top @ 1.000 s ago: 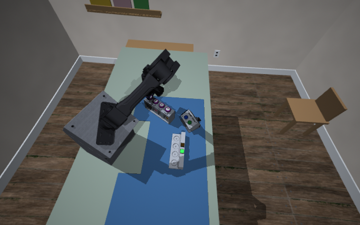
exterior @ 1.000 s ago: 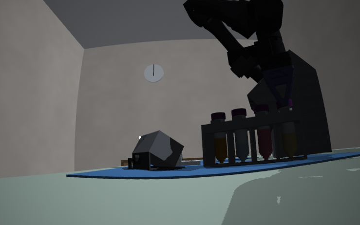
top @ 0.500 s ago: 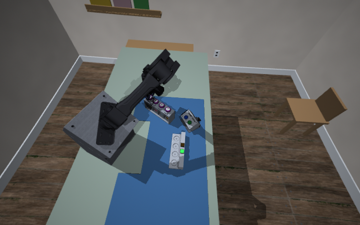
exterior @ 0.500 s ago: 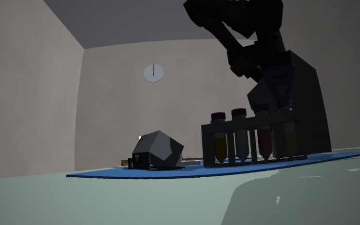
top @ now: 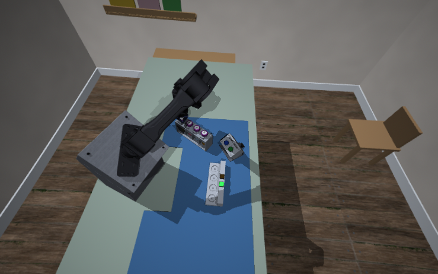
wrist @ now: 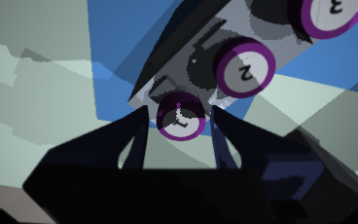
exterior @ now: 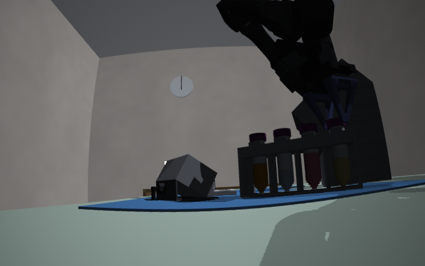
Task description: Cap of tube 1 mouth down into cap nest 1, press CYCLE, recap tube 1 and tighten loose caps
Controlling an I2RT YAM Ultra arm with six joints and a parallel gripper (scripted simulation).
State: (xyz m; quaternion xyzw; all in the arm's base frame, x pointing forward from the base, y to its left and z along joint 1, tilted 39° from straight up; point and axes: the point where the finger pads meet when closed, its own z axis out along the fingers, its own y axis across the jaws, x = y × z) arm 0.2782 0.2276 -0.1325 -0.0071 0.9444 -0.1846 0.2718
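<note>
Right now my hand is right at the threaded neck of tube 1. Also, from my hand: green ready key (220 mm to the right, 220 mm ahead, 50 mm below); key desk (220 mm ahead, 200 mm to the right, 60 mm below); blue cycle key (210 mm ahead, 170 mm to the right, 50 mm below).
</note>
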